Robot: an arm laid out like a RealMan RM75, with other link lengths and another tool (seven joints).
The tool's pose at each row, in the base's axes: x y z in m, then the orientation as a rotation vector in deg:
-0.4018, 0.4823, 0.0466, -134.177, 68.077, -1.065
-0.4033, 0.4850, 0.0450, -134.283, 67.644, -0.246
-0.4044, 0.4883, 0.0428, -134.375, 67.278, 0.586
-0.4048, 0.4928, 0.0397, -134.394, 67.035, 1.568
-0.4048, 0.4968, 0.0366, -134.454, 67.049, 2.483
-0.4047, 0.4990, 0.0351, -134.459, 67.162, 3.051
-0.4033, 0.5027, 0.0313, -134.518, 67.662, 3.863
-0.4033, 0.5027, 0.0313, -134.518, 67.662, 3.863
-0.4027, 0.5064, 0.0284, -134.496, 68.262, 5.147
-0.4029, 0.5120, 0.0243, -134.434, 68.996, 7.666
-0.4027, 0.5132, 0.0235, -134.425, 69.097, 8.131
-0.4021, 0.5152, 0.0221, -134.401, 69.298, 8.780
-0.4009, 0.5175, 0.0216, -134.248, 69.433, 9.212
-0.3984, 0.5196, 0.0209, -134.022, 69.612, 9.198
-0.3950, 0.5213, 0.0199, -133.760, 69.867, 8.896
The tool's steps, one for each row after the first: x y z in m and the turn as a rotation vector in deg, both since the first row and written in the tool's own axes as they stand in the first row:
-0.0026, 0.0005, 0.0022, -0.206, -0.641, -0.155
-0.0053, 0.0007, 0.0053, -0.431, -1.269, -0.260
-0.0084, 0.0002, 0.0099, -0.689, -1.970, -0.236
-0.0107, -0.0004, 0.0143, -1.048, -2.522, -0.075
-0.0120, -0.0008, 0.0166, -1.280, -2.838, 0.102
-0.0132, -0.0020, 0.0218, -1.767, -3.147, 0.550
-0.0132, -0.0020, 0.0218, -1.767, -3.147, 0.550
-0.0150, -0.0030, 0.0261, -2.387, -3.739, 1.176
-0.0185, -0.0037, 0.0320, -3.464, -5.048, 2.128
-0.0191, -0.0041, 0.0333, -3.657, -5.300, 2.281
-0.0199, -0.0049, 0.0355, -3.938, -5.631, 2.536
-0.0208, -0.0067, 0.0372, -4.015, -5.898, 2.752
-0.0207, -0.0093, 0.0393, -3.885, -5.901, 2.938
-0.0197, -0.0122, 0.0417, -3.645, -5.713, 3.129

